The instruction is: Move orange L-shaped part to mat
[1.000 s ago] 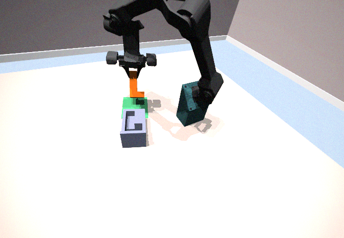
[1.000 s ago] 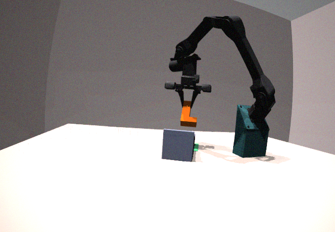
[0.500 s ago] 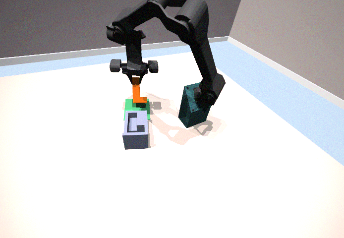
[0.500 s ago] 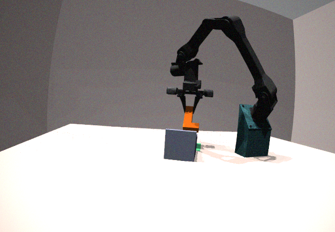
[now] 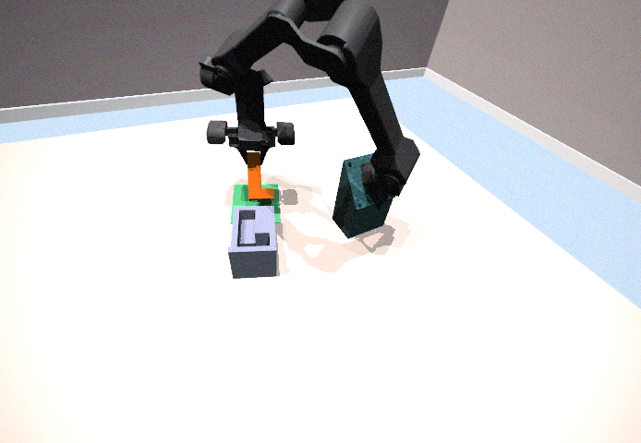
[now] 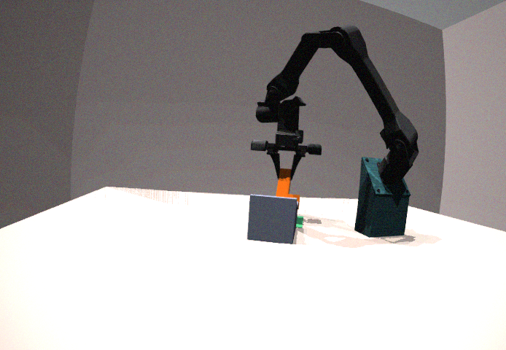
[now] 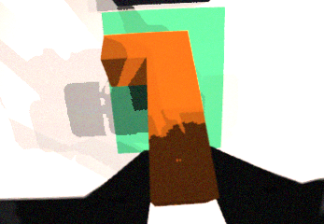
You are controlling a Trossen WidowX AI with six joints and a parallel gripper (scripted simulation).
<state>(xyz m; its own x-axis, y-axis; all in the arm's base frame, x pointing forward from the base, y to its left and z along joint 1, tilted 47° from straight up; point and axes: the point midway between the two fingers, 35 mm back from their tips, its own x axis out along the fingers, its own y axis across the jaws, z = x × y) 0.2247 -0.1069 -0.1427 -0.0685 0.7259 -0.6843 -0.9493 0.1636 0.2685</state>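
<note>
My gripper tip is 1 cm short of the green mat, 2 cm to the right of it and 12 cm above it. From my gripper tip the other things lie so: orange L-shaped part 4 cm to the left, 3 cm below.
</note>
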